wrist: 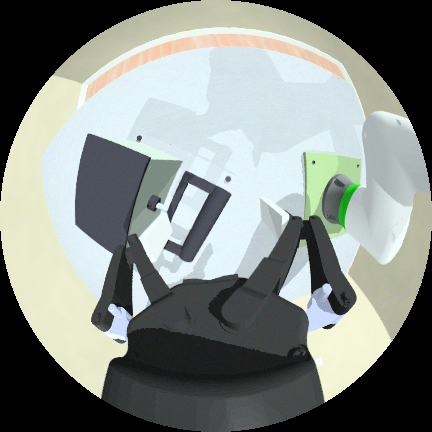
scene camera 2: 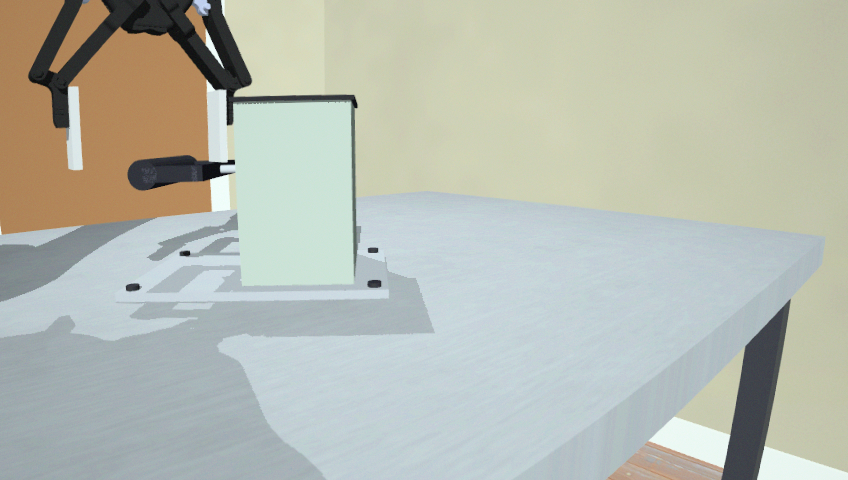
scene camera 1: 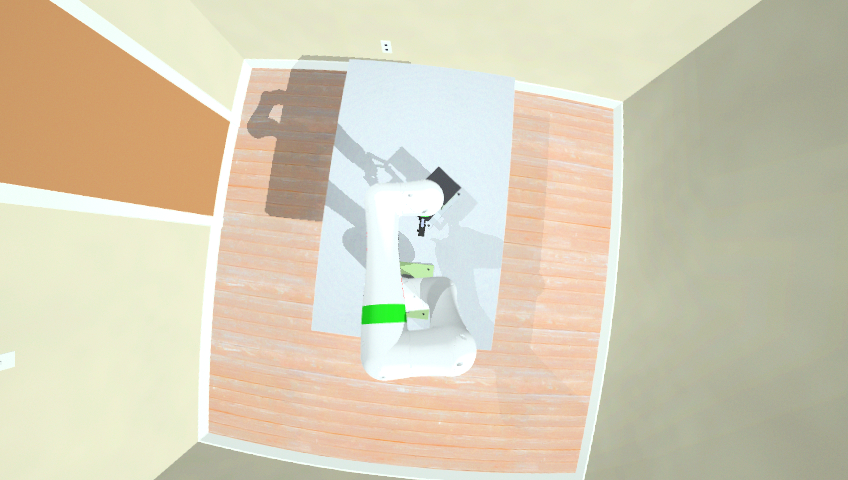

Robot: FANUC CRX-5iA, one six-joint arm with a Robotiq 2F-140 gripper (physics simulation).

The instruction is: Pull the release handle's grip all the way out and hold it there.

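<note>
The release handle's dark grip [scene camera 2: 145, 174] [wrist: 207, 222] is a bar on an open rectangular frame. A short light rod [scene camera 2: 227, 168] [wrist: 161, 206] joins it to the side of a pale green housing [scene camera 2: 294, 190] with a dark top, which also shows in scene camera 1 [scene camera 1: 445, 183]. My gripper [scene camera 1: 421, 228] [scene camera 2: 146, 165] [wrist: 213, 214] is wide open and empty. In scene camera 2 its pale pads hang on either side of the grip bar, one near the housing and rod, one beyond the bar, with tips about at handle height. Whether a pad touches the frame is unclear.
The housing stands on a bolted base plate [scene camera 2: 255, 294] on the grey table [scene camera 1: 470, 118] [scene camera 2: 535, 309]. The arm's own green mounting plate [scene camera 1: 425, 269] [wrist: 317, 172] and white arm [scene camera 1: 380, 255] [wrist: 390, 165] stand on the grip's outer side. The arm covers part of the table in scene camera 1.
</note>
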